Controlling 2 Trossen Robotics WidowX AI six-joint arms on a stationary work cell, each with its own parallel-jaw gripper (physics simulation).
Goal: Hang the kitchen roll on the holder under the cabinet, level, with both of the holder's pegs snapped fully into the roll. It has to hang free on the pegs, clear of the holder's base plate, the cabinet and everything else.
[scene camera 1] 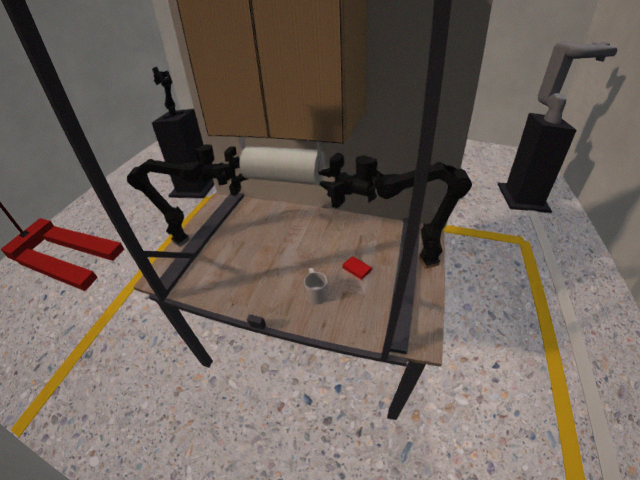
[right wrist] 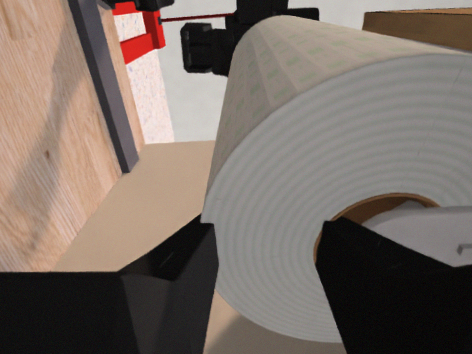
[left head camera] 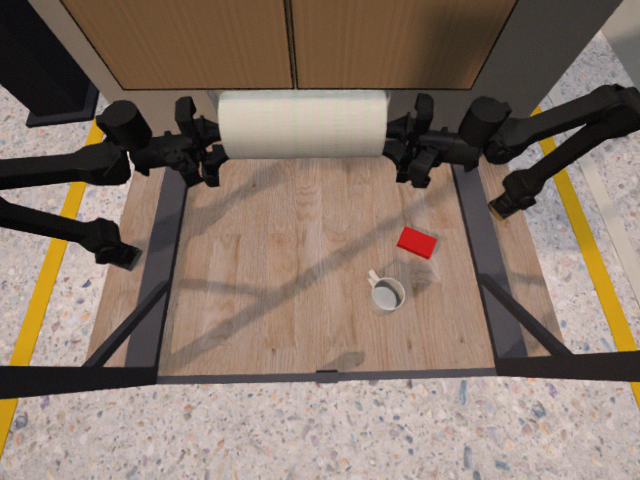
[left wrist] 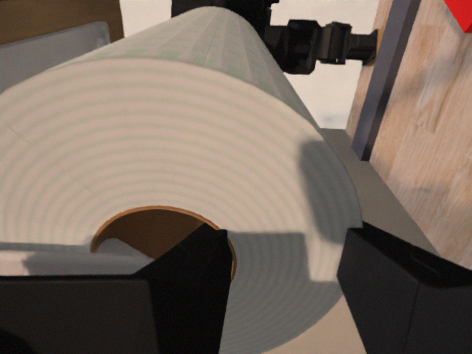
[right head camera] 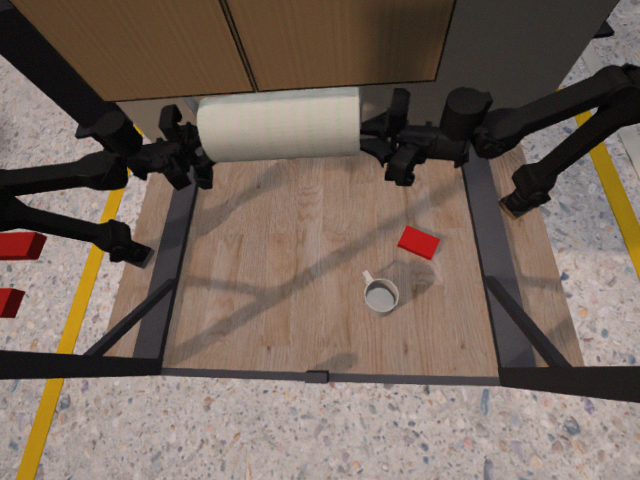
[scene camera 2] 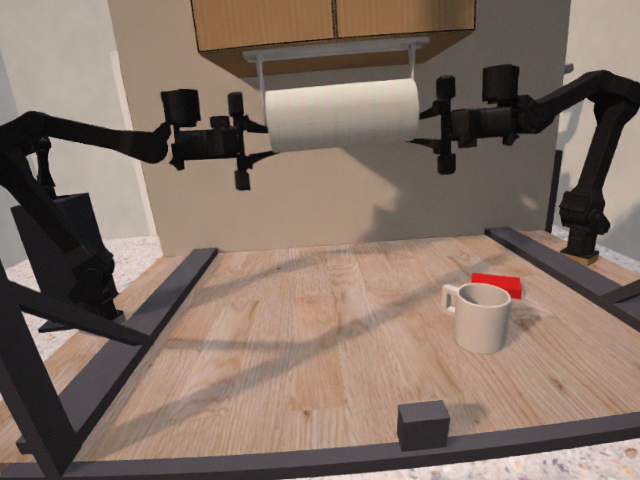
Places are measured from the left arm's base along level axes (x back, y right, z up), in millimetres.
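Where they show: left gripper, fingertip midpoint: (left wrist: 279,221) (scene camera 2: 282,141); right gripper, fingertip midpoint: (right wrist: 263,216) (scene camera 2: 402,130); left arm's base, origin of the base link: (scene camera 1: 179,237) (left head camera: 123,255) (right head camera: 137,254); right arm's base, origin of the base link: (scene camera 1: 429,258) (left head camera: 504,206) (left wrist: 370,48) (right head camera: 517,203) (scene camera 2: 579,252).
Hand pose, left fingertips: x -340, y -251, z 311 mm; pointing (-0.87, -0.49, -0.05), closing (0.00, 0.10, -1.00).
Observation:
Each offset is from my left fingertips to the top centre of the thing. "pt": to the spot under its first point.
The white kitchen roll @(dy -43, dx -115, dz +102 mm) (left head camera: 302,124) (scene camera 2: 343,113) (left wrist: 150,125) (right wrist: 310,150) is held up under the cabinet (scene camera 2: 268,25), roughly parallel to the holder's base plate @(pt dy -54, dx -111, dz +165 mm) (scene camera 2: 336,50) and below it. My left gripper (scene camera 2: 271,140) (left wrist: 279,221) is shut on the wall of its left end, one finger inside the core, one outside. My right gripper (scene camera 2: 415,129) (right wrist: 263,216) is shut likewise on the right end. In the left wrist view a pale holder arm (left wrist: 55,262) reaches the core mouth. In the right wrist view the other arm (right wrist: 420,235) overlaps the core mouth. Peg depth is hidden.
A mug @(dy +127, dx -366, dz -244 mm) (left head camera: 386,295) (scene camera 1: 315,288) (scene camera 2: 480,325) stands on the table below, towards the right. A red block @(dy -53, dx -430, dz -310 mm) (left head camera: 416,242) (scene camera 1: 356,267) (scene camera 2: 496,284) lies behind it. The cabinet is close above the roll, with a wall behind. Dark frame posts (scene camera 1: 426,129) stand at the table's sides.

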